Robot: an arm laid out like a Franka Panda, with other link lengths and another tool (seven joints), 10 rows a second.
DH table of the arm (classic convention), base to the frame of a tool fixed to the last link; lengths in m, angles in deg. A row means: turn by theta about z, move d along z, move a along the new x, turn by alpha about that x. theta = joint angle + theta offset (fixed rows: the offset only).
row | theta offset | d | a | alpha
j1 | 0 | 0.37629 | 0 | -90
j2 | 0 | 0 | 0 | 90
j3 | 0 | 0.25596 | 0.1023 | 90
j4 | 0 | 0 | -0.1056 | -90
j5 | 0 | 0.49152 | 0 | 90
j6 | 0 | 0 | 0.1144 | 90
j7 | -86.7 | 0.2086 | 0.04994 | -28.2
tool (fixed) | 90 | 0.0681 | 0 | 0
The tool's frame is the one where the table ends.
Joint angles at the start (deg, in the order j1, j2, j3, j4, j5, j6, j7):
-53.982 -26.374 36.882 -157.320 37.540 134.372 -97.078
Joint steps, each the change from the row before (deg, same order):
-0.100 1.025 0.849 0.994 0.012 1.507 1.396
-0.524 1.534 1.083 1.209 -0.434 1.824 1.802
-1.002 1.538 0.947 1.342 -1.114 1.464 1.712
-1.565 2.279 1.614 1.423 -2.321 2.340 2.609
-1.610 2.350 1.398 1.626 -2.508 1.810 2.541
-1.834 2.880 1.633 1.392 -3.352 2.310 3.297
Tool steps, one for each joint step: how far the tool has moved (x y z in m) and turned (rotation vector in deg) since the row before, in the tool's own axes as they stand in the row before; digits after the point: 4 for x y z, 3 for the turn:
0.0090 0.0074 0.0059 -1.248 0.155 -0.057
0.0070 0.0087 0.0071 -1.405 0.013 0.209
0.0038 0.0102 0.0038 -1.272 -0.231 0.212
0.0001 0.0107 0.0077 -1.478 -0.872 0.117
0.0016 0.0105 0.0070 -1.178 -0.576 0.203
-0.0018 0.0081 0.0107 -1.200 -0.778 0.424

